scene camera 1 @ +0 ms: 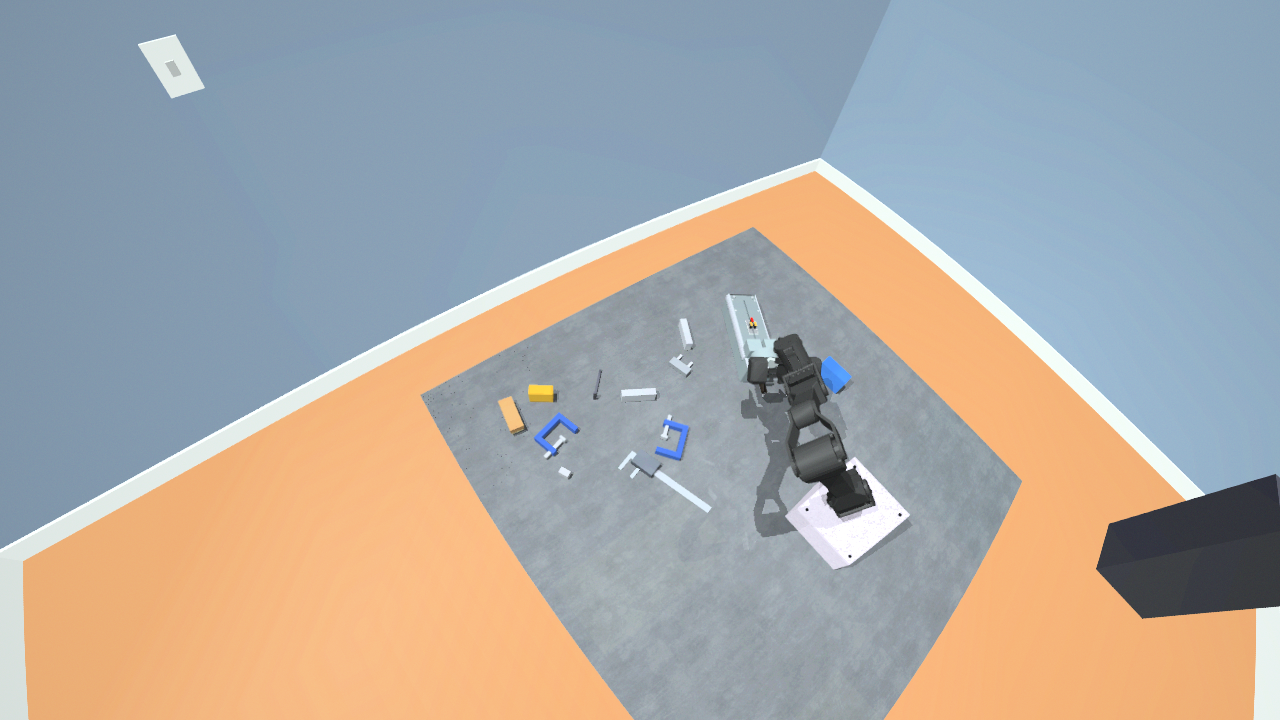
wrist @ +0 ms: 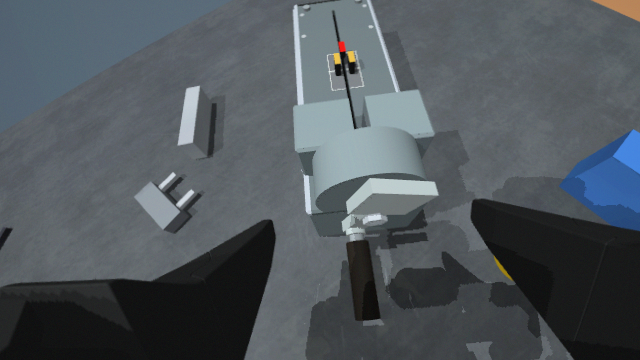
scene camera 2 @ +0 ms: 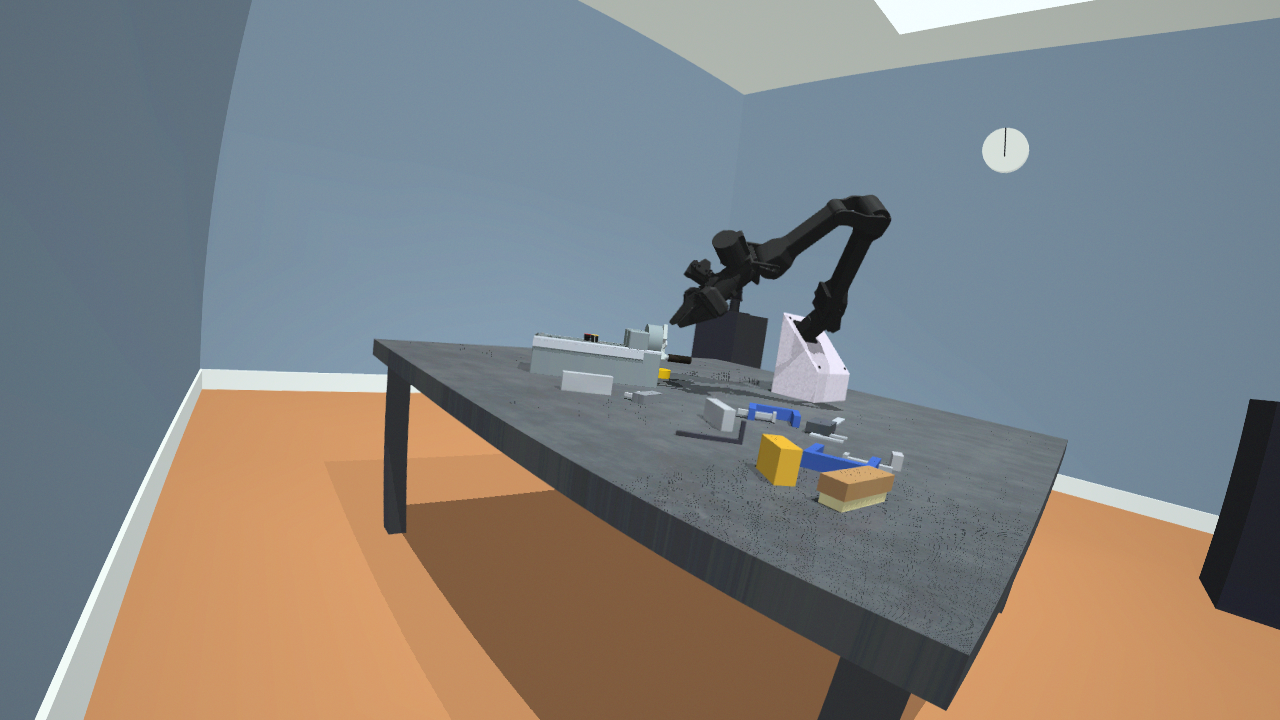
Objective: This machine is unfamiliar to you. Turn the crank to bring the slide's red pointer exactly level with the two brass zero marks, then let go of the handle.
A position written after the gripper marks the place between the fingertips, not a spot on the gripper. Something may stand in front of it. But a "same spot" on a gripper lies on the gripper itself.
Scene:
gripper: scene camera 1 770, 363; wrist; scene camera 2
same spot on gripper: [scene camera 2: 693, 310] = [wrist: 186, 263]

